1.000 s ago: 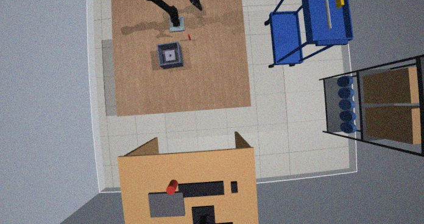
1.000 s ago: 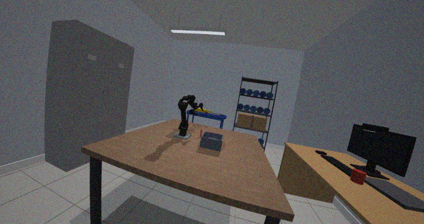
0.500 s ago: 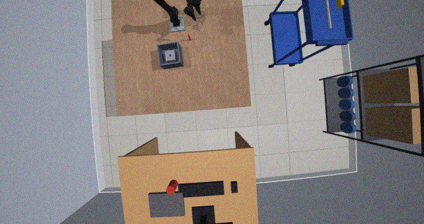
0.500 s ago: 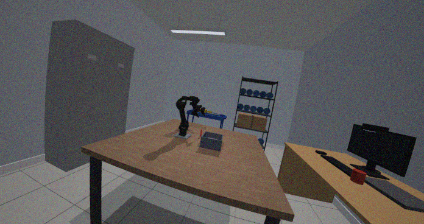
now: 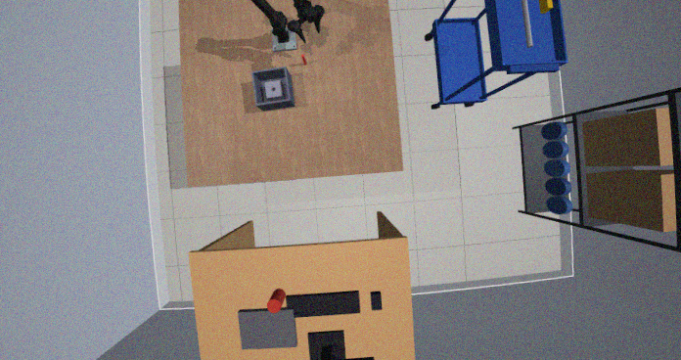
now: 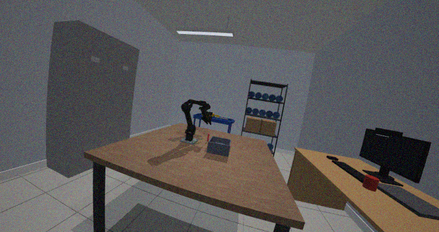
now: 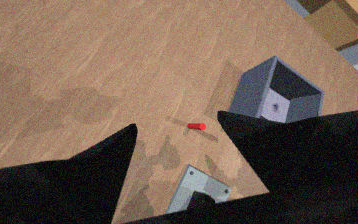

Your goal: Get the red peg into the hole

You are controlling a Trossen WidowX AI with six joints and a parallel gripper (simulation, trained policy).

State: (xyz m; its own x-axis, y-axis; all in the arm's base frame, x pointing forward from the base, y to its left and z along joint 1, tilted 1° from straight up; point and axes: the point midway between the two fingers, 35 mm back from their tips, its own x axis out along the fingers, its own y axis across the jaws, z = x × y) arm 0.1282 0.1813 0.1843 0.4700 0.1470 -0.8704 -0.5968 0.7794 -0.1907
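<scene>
My gripper tip is 130 mm above the red peg, 70 mm to the left of it and 30 mm short of it. The rest, counted from my gripper tip: plate: 250 mm to the right, 190 mm ahead, 120 mm below; grey box: 250 mm to the right, 190 mm ahead, 140 mm below.
</scene>
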